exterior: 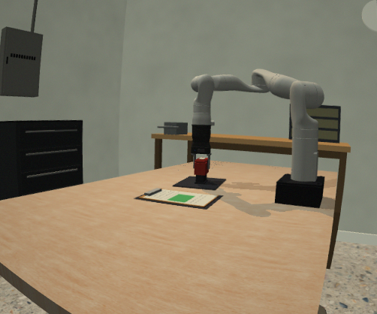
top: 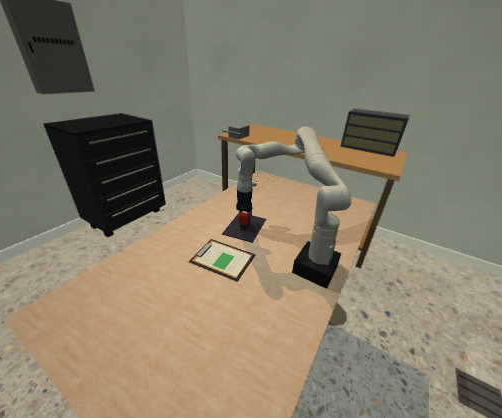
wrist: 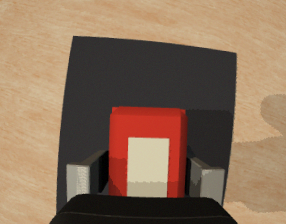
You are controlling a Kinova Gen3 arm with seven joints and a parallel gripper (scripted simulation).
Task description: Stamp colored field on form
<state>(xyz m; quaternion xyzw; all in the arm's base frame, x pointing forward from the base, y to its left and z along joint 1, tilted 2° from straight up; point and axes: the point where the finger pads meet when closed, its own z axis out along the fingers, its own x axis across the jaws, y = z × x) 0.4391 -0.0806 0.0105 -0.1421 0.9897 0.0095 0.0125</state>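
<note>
My hand is 30 mm above the red stamp. Also, from my hand: clipboard (270 mm to the left, 70 mm below, 50 mm behind); dark mat (80 mm below).
</note>
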